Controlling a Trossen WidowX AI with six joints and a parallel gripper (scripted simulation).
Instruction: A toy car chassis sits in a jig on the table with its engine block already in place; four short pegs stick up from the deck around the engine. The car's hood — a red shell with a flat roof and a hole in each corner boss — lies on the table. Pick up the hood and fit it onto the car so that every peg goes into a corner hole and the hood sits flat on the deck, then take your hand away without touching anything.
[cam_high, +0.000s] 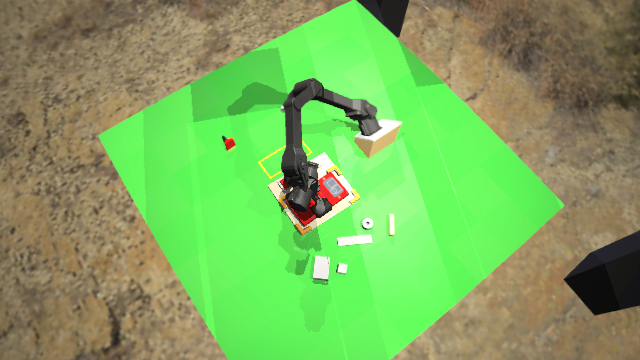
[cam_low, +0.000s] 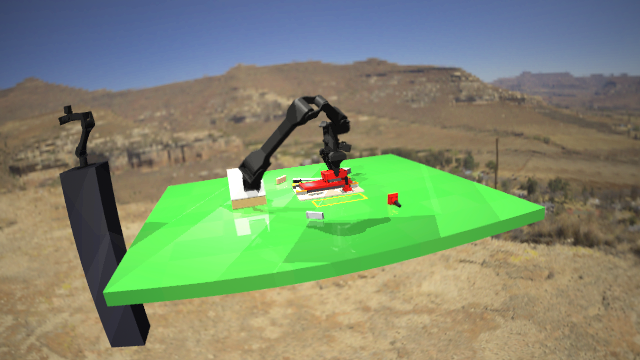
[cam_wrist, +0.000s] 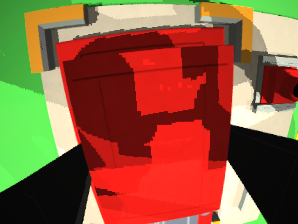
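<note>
My gripper tip is now 1 cm below the red hood. From my gripper tip the other things lie so: grey engine block (3 cm below); wooden peg (23 cm to the left, 19 cm behind, 4 cm below).
</note>
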